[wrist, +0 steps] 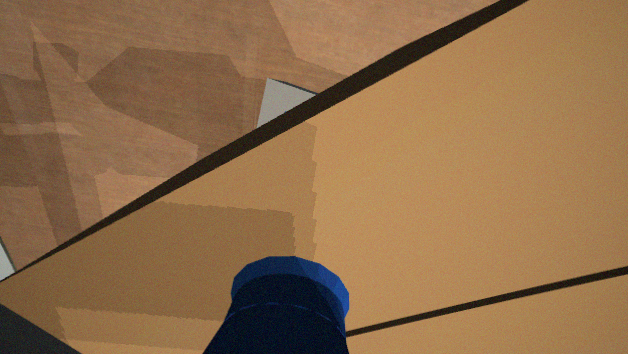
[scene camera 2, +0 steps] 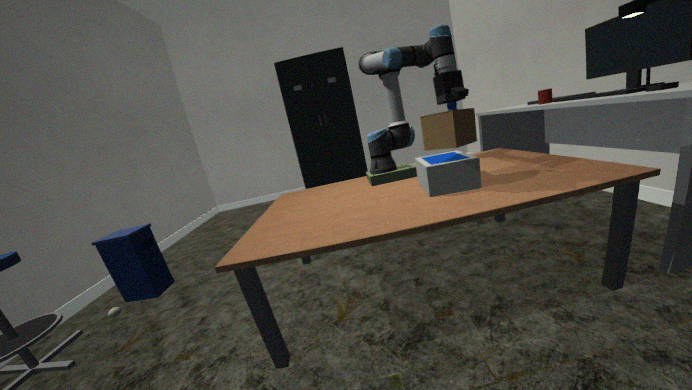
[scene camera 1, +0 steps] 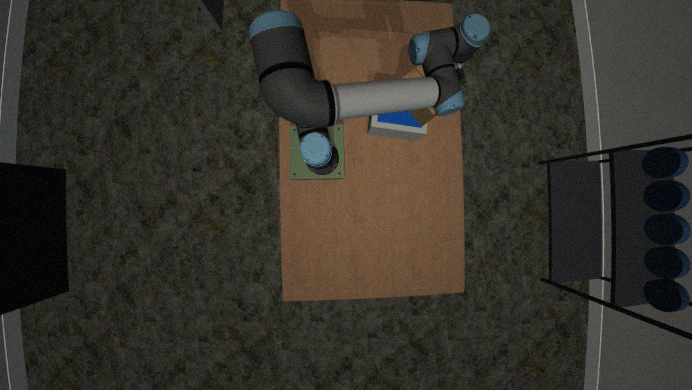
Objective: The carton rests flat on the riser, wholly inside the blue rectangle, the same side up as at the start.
my suction cup: holds a brown carton (scene camera 2: 451, 129)
a grey riser (scene camera 2: 451, 172): on the table
